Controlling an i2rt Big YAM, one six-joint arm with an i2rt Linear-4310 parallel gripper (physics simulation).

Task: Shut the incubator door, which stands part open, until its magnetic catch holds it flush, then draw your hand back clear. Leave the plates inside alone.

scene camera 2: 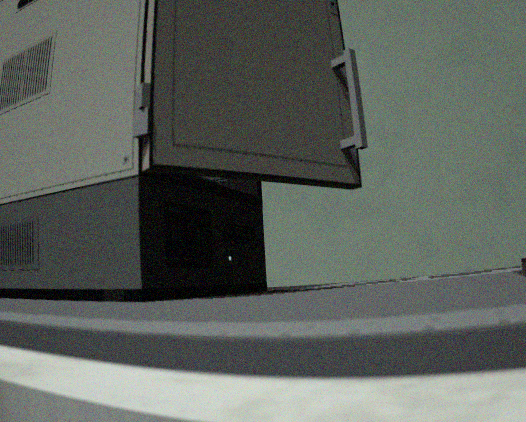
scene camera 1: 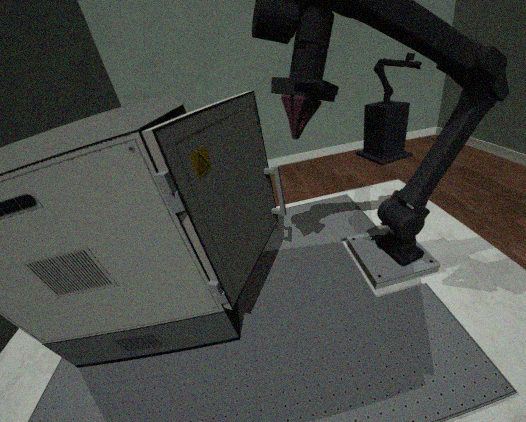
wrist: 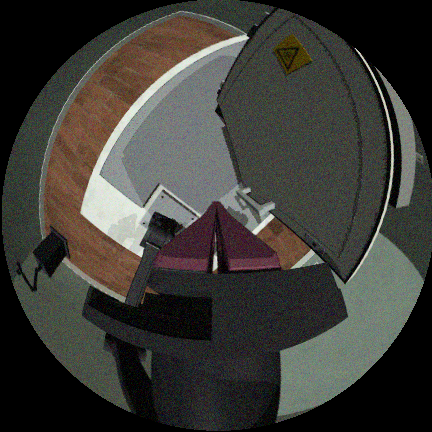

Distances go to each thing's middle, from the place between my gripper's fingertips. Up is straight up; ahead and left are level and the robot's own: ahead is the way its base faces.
I see my gripper 12 cm short of the incubator door (scene camera 2: pixel 276 98), 4 cm to the left of it and 10 cm above it.
